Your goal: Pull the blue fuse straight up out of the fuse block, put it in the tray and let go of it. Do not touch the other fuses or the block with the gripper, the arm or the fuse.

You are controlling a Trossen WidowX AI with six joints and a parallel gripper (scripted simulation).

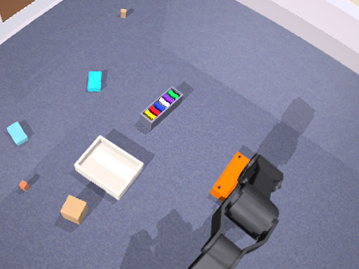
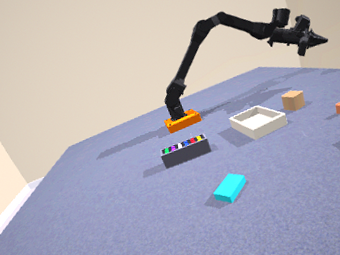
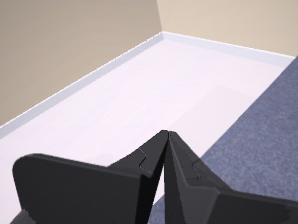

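The blue fuse lies 68 cm to the right of my gripper tip, 9 cm below it and 9 cm ahead of it. From my gripper tip the other things lie so: white tray 47 cm to the right, 12 cm below, 11 cm ahead; small orange cube 32 cm to the right, 25 cm ahead, 11 cm below; small tan cube 96 cm to the right, 38 cm ahead, 11 cm below.
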